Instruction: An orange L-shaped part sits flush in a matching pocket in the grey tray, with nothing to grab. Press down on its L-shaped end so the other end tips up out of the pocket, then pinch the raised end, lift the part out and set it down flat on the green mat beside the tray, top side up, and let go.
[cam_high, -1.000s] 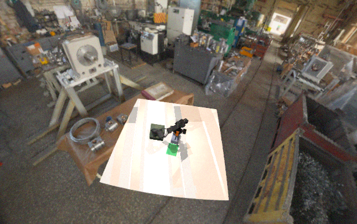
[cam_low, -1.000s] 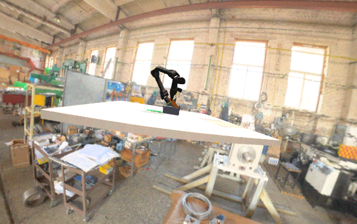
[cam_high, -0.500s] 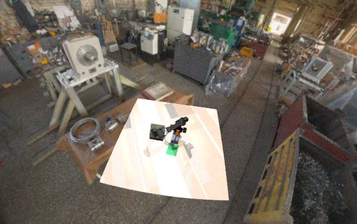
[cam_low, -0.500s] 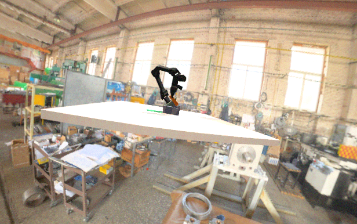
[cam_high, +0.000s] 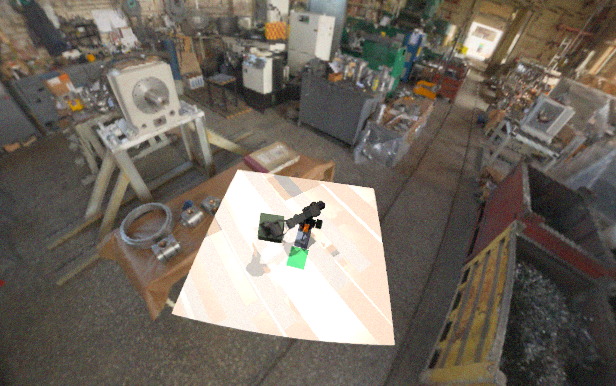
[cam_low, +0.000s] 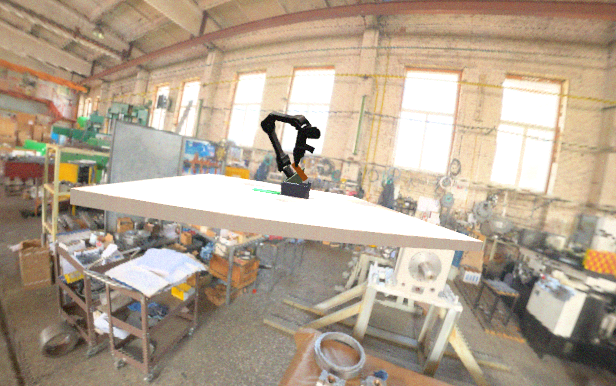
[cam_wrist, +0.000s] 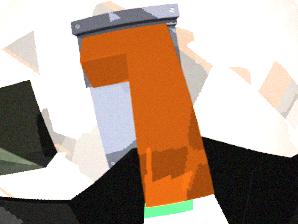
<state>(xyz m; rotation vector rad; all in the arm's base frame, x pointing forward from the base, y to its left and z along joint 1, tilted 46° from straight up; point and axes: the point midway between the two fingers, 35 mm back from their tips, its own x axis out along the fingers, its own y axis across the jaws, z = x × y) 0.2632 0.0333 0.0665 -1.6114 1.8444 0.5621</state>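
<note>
The green mat is 40 mm behind my gripper tip, 140 mm to the right of it and 170 mm below it. Round my gripper tip: orange L-shaped part 10 mm behind, 30 mm to the left, 30 mm below.
</note>
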